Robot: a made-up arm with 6 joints.
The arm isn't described. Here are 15 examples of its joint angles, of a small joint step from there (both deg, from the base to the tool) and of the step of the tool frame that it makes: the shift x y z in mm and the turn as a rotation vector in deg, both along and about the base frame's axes.
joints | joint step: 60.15 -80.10 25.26 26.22 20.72 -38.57 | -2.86 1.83 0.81 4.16 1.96 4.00
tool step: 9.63 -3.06 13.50 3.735 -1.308 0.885
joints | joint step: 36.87 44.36 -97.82 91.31 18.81 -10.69 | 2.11 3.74 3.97 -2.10 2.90 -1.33
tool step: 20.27 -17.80 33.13 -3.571 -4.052 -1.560
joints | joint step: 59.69 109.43 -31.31 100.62 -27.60 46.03 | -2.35 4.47 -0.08 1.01 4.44 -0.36
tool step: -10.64 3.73 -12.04 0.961 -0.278 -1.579
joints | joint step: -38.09 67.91 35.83 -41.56 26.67 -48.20 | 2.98 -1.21 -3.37 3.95 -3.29 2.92
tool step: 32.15 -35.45 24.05 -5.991 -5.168 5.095
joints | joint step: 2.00 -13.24 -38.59 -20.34 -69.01 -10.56 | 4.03 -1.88 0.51 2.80 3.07 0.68
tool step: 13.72 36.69 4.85 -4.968 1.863 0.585
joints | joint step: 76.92 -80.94 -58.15 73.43 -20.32 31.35 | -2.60 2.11 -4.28 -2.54 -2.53 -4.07
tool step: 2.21 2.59 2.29 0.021 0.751 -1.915
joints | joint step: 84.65 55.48 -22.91 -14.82 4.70 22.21 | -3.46 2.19 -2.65 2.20 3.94 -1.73
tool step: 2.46 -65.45 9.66 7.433 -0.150 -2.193
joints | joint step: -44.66 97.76 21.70 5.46 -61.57 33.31 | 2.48 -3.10 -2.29 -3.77 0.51 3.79
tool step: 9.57 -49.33 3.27 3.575 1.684 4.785
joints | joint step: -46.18 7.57 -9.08 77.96 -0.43 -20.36 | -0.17 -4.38 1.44 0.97 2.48 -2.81
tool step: 27.16 26.52 28.96 2.400 -4.511 3.616
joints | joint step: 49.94 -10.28 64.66 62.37 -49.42 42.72 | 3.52 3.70 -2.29 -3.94 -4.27 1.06
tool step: -36.86 39.33 16.23 -3.316 -2.456 -5.232
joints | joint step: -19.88 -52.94 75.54 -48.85 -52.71 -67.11 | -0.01 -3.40 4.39 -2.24 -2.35 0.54
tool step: -10.20 2.08 5.43 -0.468 -0.841 -1.353
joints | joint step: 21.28 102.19 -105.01 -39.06 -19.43 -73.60 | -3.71 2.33 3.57 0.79 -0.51 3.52
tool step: -16.23 -41.27 2.69 0.238 -2.422 -3.699
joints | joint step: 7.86 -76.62 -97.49 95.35 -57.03 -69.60 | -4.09 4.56 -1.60 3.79 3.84 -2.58
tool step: -17.17 4.09 -1.95 1.327 4.157 -3.505
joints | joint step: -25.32 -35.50 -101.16 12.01 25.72 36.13 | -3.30 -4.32 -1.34 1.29 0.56 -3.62
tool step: -25.79 -11.50 -4.59 -0.321 -0.121 2.899
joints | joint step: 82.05 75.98 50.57 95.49 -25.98 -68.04 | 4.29 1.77 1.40 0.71 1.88 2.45
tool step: -15.30 35.82 -2.28 -2.559 -2.674 -1.909
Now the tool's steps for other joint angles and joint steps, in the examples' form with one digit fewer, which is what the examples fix.
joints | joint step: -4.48 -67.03 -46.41 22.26 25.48 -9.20 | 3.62 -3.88 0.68 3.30 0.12 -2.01
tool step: -22.9 2.1 -25.2 -4.86 4.19 1.46
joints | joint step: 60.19 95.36 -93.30 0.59 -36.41 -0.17 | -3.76 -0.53 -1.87 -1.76 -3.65 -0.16
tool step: 4.0 -24.1 -8.5 3.64 -0.34 2.38
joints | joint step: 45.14 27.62 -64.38 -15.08 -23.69 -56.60 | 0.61 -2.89 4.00 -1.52 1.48 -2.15
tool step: 2.2 8.3 1.1 -1.56 -0.21 -0.46
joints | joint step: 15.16 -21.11 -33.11 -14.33 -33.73 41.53 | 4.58 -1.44 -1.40 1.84 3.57 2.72
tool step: 0.1 53.8 -32.6 -8.51 0.94 2.61
